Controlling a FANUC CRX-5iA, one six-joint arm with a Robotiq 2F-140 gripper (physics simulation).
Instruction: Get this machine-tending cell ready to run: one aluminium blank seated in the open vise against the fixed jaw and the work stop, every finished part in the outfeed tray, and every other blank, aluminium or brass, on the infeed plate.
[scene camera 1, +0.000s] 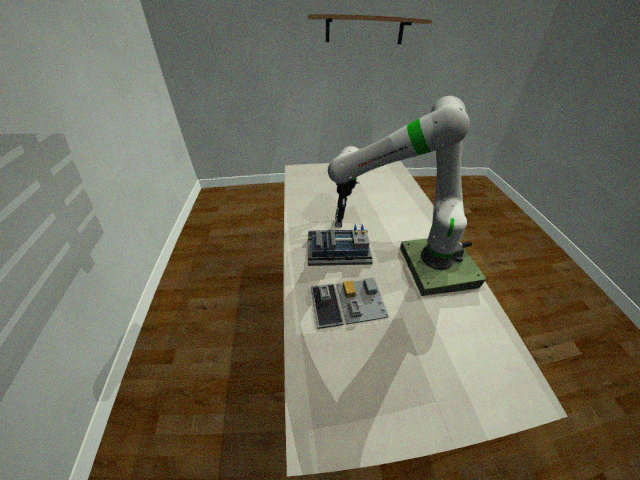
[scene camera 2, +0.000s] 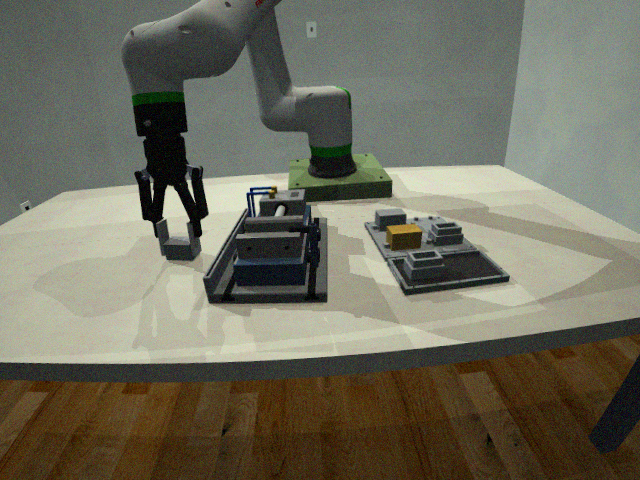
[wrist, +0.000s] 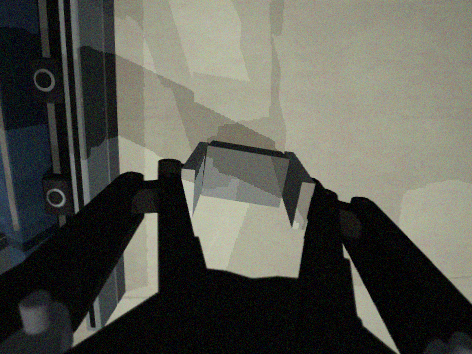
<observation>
I see my gripper (scene camera 2: 181, 253) and a brass blank (scene camera 2: 400, 237).
My gripper also shows in the wrist view (wrist: 244, 164). The wrist view does not show the brass blank: it is out of frame.
</observation>
